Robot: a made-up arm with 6 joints.
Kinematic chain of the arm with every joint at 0, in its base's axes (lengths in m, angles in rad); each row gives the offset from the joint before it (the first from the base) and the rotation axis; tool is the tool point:
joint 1: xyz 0 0 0.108 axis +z
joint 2: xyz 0 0.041 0 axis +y
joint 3: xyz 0 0 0.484 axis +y
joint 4: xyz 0 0 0.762 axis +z
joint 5: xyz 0 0 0 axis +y
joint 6: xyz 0 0 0.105 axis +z
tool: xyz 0 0 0
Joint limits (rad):
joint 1: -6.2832..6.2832
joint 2: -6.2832..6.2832
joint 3: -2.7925..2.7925
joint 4: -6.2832..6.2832
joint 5: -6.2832..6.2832
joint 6: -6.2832..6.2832
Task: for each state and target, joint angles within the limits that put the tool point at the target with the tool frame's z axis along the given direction. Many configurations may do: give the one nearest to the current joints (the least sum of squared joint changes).
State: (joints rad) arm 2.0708 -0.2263 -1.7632 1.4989 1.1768 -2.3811
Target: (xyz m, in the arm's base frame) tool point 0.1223 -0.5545 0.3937 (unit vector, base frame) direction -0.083 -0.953 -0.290
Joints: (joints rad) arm 1.9383 0.6356 -2.3028 2.0268 0.4869 -2.3811
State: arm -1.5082 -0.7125 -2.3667 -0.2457 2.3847 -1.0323
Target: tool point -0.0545 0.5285 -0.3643 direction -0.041 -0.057 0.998
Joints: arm -1.4007 -1.1895 -1.8389 -0.6658 3.0605 -1.0323
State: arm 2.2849 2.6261 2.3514 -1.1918 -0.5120 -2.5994
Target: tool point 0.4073 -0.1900 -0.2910 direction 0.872 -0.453 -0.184
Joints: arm 2.8365 2.1367 2.4173 -1.4015 -0.1735 -2.5994
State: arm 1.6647 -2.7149 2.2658 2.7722 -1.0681 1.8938
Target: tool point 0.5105 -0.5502 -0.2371 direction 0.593 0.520 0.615
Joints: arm 2.2631 -3.1554 1.6823 2.2326 -1.5325 1.8938
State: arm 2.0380 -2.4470 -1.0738 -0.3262 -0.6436 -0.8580
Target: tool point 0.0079 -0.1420 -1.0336 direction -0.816 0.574 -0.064
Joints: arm 2.1892 -2.4654 -0.7864 -0.3437 -1.4029 -0.8580
